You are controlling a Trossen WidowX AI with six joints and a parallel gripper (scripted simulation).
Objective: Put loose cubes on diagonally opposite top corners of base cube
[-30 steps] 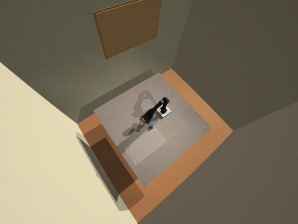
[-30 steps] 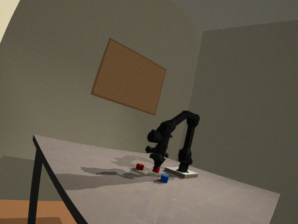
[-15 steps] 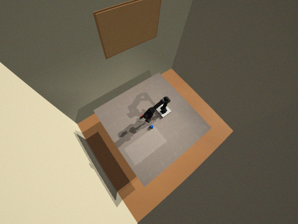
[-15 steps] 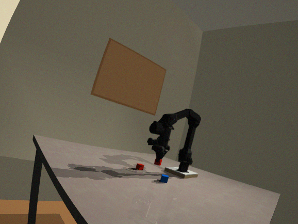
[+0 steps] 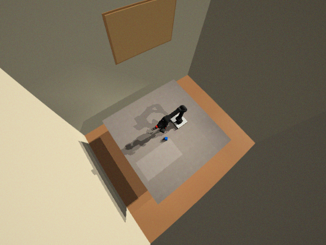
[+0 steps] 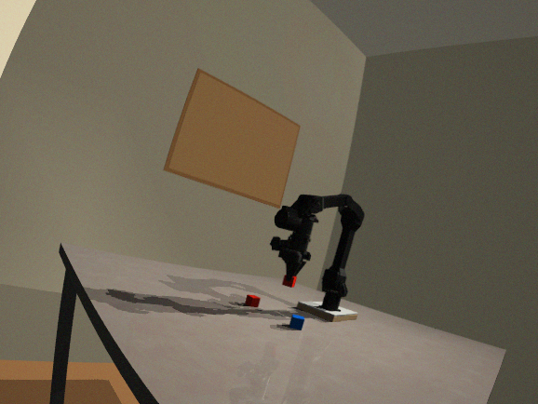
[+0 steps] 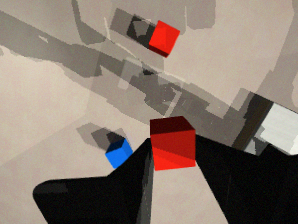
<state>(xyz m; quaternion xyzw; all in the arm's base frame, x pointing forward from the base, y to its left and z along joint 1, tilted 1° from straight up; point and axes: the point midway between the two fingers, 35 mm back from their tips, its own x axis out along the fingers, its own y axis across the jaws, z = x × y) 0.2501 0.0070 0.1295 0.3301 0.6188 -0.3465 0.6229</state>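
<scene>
The blue cube is 110 mm to the left of my gripper tip, 100 mm below it and 30 mm ahead of it.
</scene>
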